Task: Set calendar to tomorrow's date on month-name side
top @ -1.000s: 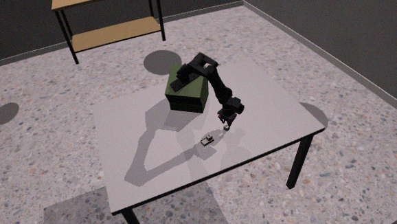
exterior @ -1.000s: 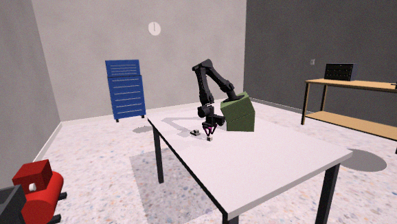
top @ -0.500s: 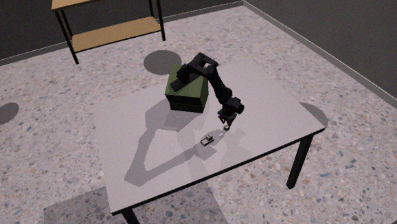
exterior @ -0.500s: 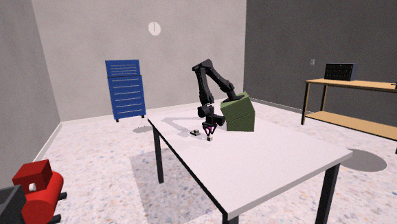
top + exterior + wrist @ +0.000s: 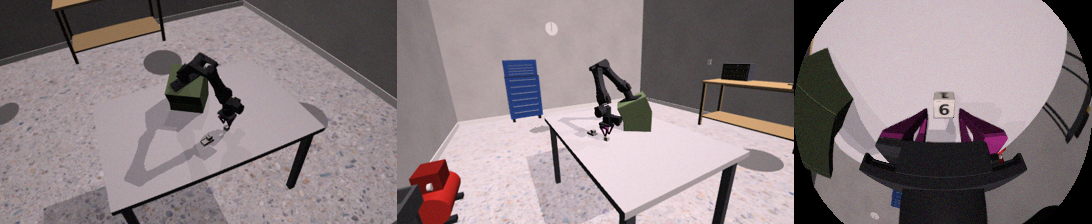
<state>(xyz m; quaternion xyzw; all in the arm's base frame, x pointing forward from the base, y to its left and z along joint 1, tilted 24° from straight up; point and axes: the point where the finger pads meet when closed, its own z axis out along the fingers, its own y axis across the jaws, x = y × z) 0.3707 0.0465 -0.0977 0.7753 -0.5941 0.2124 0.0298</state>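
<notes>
The white cube is 3 cm below my hand. Also, from my hand: calendar tray (16 cm to the right, 4 cm below, 1 cm ahead).
</notes>
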